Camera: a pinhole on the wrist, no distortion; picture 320 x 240 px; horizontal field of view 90.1 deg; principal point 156.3 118.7 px. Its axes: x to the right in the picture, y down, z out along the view. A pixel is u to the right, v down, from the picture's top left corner.
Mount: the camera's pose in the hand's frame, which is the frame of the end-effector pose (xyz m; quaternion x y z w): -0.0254 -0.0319 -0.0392 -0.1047 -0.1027 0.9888 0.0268
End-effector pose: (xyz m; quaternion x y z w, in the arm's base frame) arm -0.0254 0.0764 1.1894 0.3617 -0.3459 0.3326 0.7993
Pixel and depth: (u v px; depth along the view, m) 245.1 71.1 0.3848
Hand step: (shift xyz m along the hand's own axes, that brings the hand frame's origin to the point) -0.3125 0.0201 0.3099
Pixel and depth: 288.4 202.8 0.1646
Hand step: -0.1961 -0.1390 0.0728
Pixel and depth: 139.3 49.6 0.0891
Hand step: -0.0339 -0.0125 0.0560
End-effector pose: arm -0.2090 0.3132 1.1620 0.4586 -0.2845 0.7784 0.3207
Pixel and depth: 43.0 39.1 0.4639
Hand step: 0.2047 0.0779 0.5193
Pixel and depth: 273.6 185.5 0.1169
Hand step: -0.1356 -0.0964 0.0452
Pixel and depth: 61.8 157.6 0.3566
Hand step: 0.1021 -0.2029 0.3265
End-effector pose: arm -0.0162 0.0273 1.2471 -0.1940 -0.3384 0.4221 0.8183
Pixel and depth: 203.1 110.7 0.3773
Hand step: -0.2130 -0.0797 0.3035
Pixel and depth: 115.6 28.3 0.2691
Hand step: -0.0108 0.0587 0.2639
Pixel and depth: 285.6 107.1 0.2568
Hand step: -0.2824 -0.0489 0.1685
